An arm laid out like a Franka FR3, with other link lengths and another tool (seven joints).
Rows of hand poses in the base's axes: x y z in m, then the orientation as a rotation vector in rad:
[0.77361, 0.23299, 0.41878, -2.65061, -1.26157, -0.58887]
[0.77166, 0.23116, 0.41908, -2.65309, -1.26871, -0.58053]
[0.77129, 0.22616, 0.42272, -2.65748, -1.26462, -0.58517]
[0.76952, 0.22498, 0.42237, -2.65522, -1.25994, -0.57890]
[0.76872, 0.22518, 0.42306, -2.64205, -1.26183, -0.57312]
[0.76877, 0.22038, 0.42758, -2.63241, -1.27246, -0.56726]
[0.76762, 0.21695, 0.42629, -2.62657, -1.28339, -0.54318]
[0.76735, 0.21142, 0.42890, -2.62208, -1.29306, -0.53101]
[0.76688, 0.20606, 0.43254, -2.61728, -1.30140, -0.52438]
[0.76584, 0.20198, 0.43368, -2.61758, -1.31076, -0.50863]
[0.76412, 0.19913, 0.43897, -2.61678, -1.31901, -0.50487]
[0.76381, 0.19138, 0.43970, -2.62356, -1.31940, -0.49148]
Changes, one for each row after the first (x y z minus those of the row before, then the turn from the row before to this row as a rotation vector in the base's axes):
[-0.00195, -0.00183, 0.00030, -0.00640, 0.00344, 0.00324]
[-0.00037, -0.00500, 0.00364, -0.00096, -0.00320, -0.00442]
[-0.00177, -0.00118, -0.00035, 0.00334, 0.00570, -0.00086]
[-0.00080, 0.00020, 0.00069, 0.00888, 0.00642, 0.00729]
[0.00005, -0.00480, 0.00452, 0.00180, 0.00372, 0.01024]
[-0.00115, -0.00343, -0.00129, -0.00380, 0.01488, 0.01033]
[-0.00027, -0.00553, 0.00261, -0.00279, 0.00689, 0.00803]
[-0.00047, -0.00536, 0.00364, -0.00118, 0.00359, 0.00699]
[-0.00104, -0.00408, 0.00114, -0.00710, 0.00809, 0.00606]
[-0.00172, -0.00285, 0.00529, -0.00392, 0.00069, 0.00493]
[-0.00031, -0.00775, 0.00073, -0.00763, 0.00697, -0.00165]

